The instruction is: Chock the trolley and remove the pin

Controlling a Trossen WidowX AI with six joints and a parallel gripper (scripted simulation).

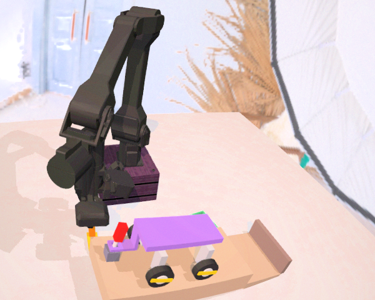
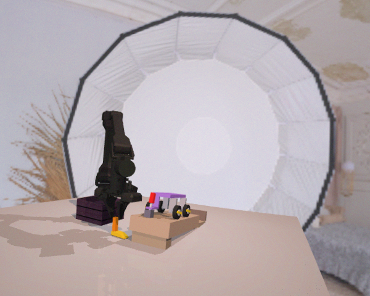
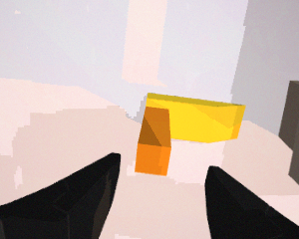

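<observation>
Now: the yellow chock 20 mm ahead of my gripper tip and 40 mm below it. Also, from my gripper tip: tan ramp 130 mm ahead, 150 mm to the left, 20 mm below; red-headed stop pin 120 mm ahead, 40 mm to the left, 70 mm above; purple trolley 130 mm ahead, 150 mm to the left, 50 mm above.
</observation>
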